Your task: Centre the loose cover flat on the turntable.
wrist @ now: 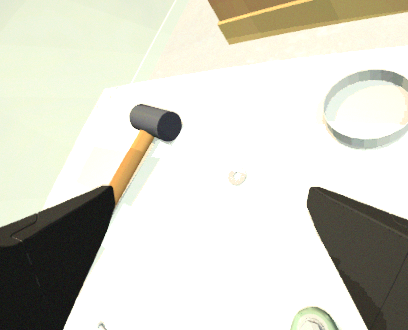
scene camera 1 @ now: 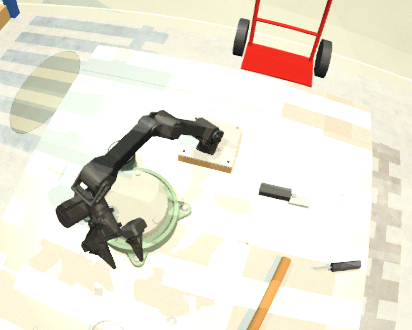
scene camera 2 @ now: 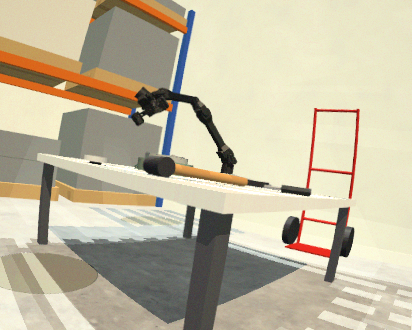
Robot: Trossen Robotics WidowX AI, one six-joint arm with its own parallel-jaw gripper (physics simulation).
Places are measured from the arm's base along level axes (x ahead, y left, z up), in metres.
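Pixels of known places: gripper, fingertip midpoint: (wrist: 212, 195) (scene camera 1: 128, 265) (scene camera 2: 146, 117); arm's base at its link origin: (scene camera 1: 207, 145).
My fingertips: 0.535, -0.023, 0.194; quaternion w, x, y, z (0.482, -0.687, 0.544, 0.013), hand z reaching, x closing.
Note:
Ahead of a thing's pixels: the offset from my fingertips to its top centre, as dx, dy, dz.
A shallow round piece with a thin grey wall @[+0.202, -0.019, -0.203] (scene camera 1: 107, 323) (scene camera 2: 95, 159) (wrist: 366, 143), apparently the loose cover, lies on the table at the front left; the bottom edge of scene camera 1 cuts it off. The turntable @[-0.220, -0.113, -0.139] (scene camera 1: 150, 192) (scene camera 2: 180, 160) is a green round base with a beige top; the arm hides part of it. One of its bolted lugs shows at the bottom of the wrist view (wrist: 314, 320). My gripper (scene camera 1: 128, 264) (scene camera 2: 138, 118) (wrist: 212, 195) is open and empty, high above the table near the turntable's front edge, apart from the round piece.
A mallet @[-0.041, +0.378, -0.173] (scene camera 1: 270, 295) (scene camera 2: 160, 166) (wrist: 150, 120) lies at the front right. A washer @[+0.071, +0.135, -0.233] (scene camera 1: 171, 320) (wrist: 237, 177) lies between it and the round piece. A black-handled scraper @[-0.468, +0.332, -0.205] (scene camera 1: 275, 191) and a screwdriver @[-0.271, +0.584, -0.206] (scene camera 1: 345, 266) lie at the right. A dial gauge stands behind the turntable, partly hidden.

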